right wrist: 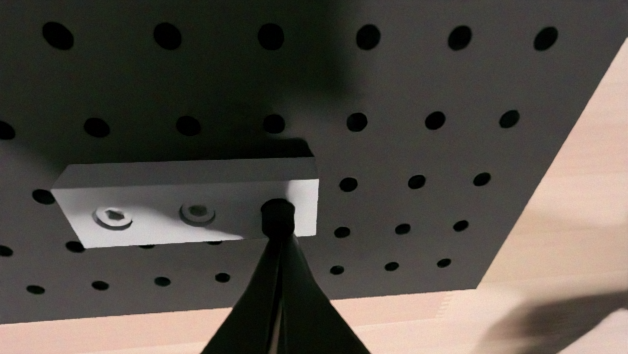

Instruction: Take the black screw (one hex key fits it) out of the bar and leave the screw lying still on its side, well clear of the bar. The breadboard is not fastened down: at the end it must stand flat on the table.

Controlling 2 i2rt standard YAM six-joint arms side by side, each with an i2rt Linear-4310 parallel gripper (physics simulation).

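Frame: origin at the left arm's base, x ahead, y left, z up, level; centimetres.
Where they show: right gripper, fingertip midpoint: [285, 241].
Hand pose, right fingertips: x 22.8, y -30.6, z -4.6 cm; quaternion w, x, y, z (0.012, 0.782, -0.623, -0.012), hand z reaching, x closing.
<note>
Things, the pixels of their top centre, and the offset from my right fingertips. "spot": a spot on its surface instead. Level surfaces: height alone.
- black screw at its top centre: [278, 228] dx +1.4, dy +0.4, dz +0.8 cm
- light grey bar at its top centre: [155, 216] dx +1.0, dy +4.1, dz +0.0 cm
- dark perforated breadboard at a spot on its surface: [395, 80] spot: dx +5.6, dy -2.7, dz -1.2 cm
- light wooden table at its surface level: dz -3.7 cm
The black screw [277, 216] stands upright in the right end of the light grey bar [155, 197] in the right wrist view, its head raised above the bar's face. The bar lies on the dark perforated breadboard [395, 80]. My right gripper [285, 241] is shut, its two dark fingers together with a thin gap lower down. Its tips overlap the near edge of the screw head, and no part of the screw shows between them. The tips hide the screw's socket, and whether they touch the head is hard to tell. My left gripper does not show.
Two silver socket screws [114, 218] [198, 212] sit in the bar's left and middle parts. The breadboard's right and near edges show, with the light wooden table [575, 225] beyond. A dark shadow lies on the table at the lower right.
</note>
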